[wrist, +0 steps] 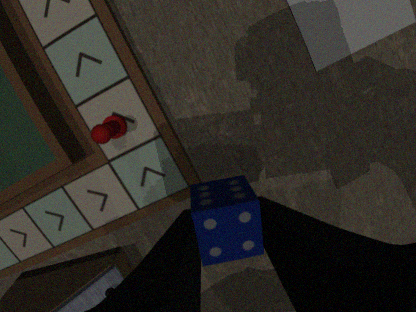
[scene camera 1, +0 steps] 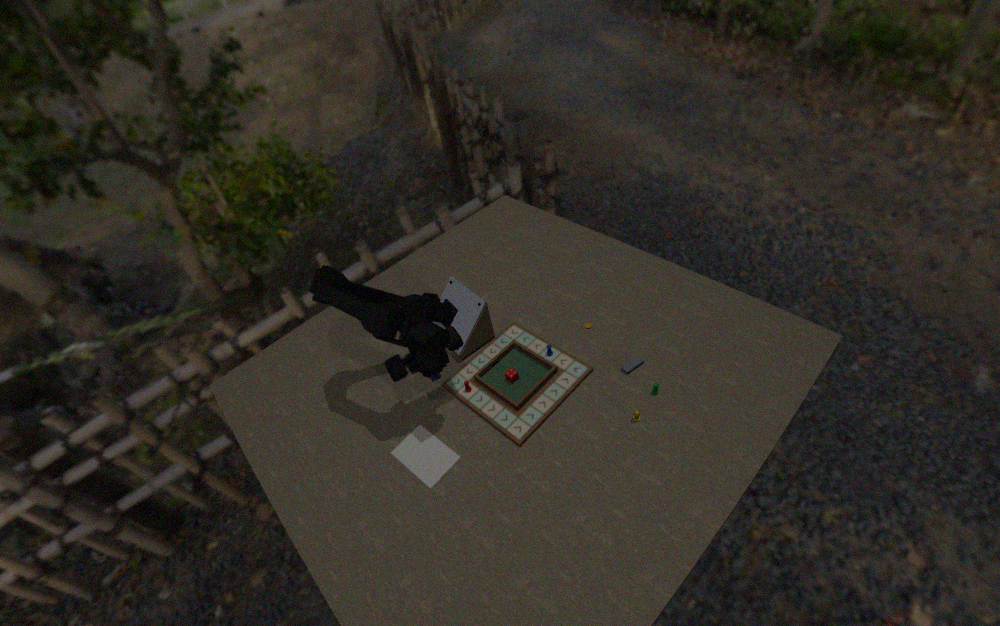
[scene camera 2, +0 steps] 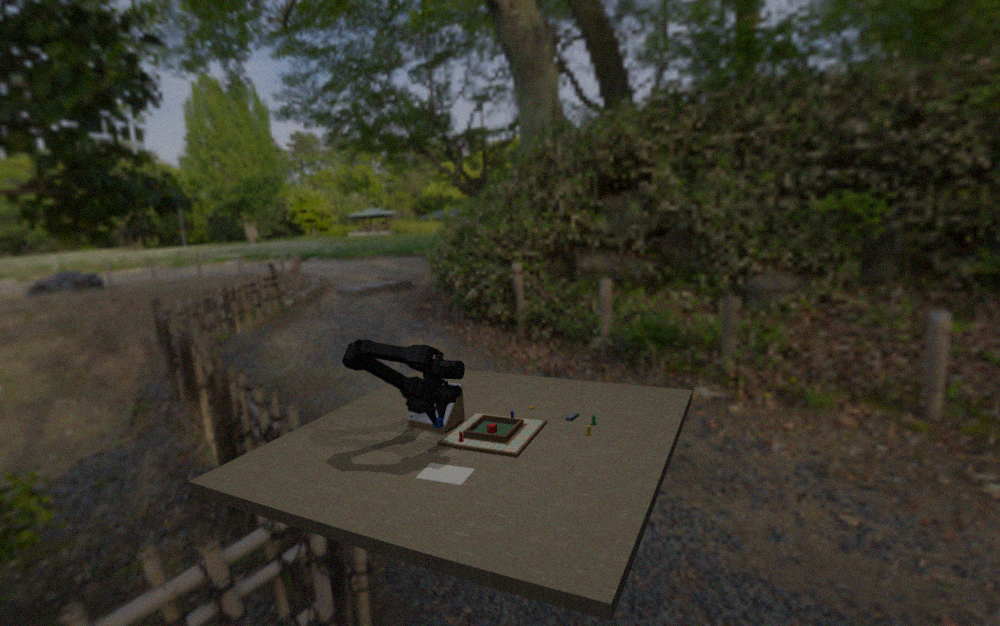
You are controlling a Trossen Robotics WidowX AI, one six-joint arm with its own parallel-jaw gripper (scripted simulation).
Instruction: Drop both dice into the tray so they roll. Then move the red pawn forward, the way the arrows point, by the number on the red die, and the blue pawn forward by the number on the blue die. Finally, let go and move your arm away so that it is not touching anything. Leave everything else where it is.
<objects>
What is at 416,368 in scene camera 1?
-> My gripper.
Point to a white sheet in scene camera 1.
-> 429,459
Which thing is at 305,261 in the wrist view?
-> My gripper.
</objects>
